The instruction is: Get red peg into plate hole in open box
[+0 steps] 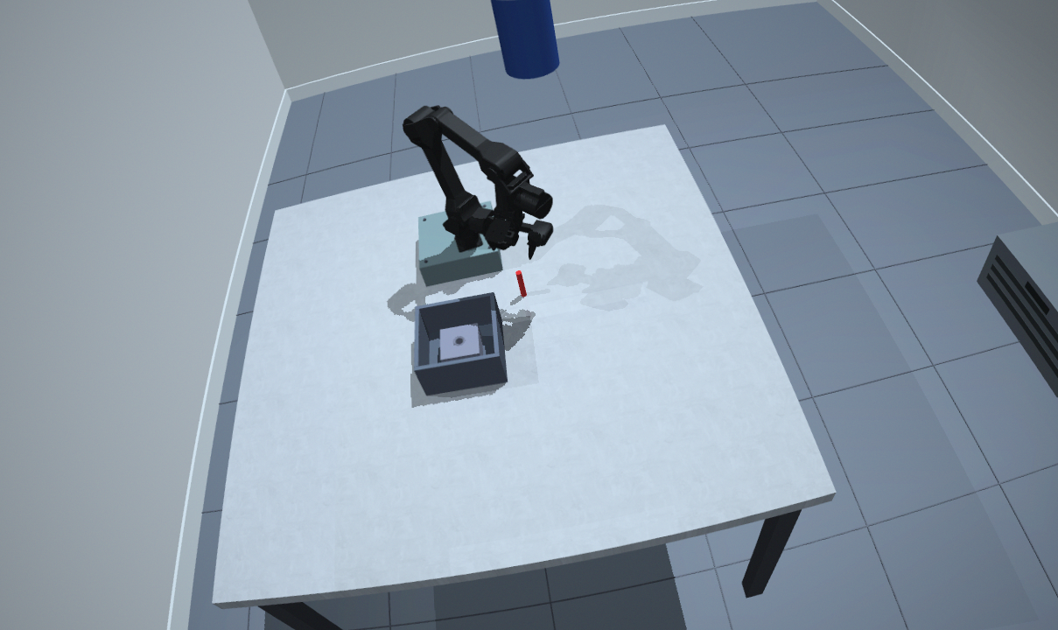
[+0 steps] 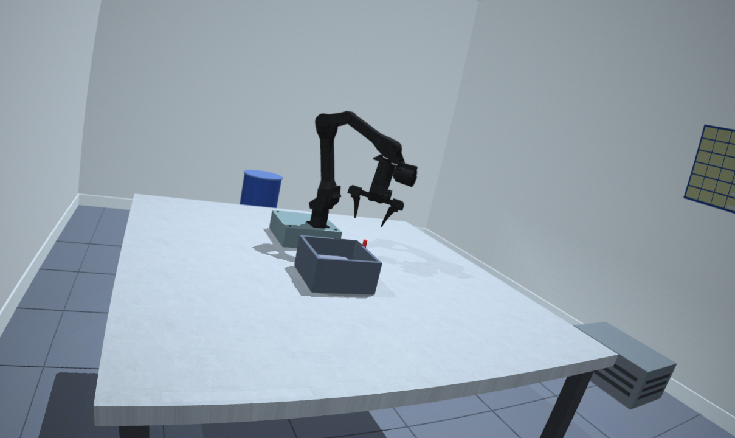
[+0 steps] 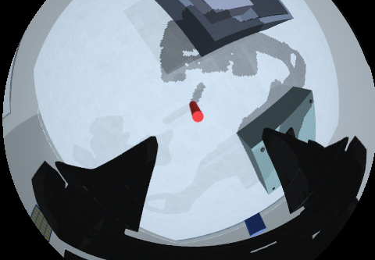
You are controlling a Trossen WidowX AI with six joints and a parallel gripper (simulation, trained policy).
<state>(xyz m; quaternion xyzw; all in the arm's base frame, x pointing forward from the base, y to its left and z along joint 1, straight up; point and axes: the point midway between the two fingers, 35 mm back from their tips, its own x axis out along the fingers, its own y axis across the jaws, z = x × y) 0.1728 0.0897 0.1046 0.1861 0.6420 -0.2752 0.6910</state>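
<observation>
Now: the red peg 100 mm below my gripper tip. Round my gripper tip: dark grey box 180 mm to the right, 130 mm ahead, 110 mm below.
</observation>
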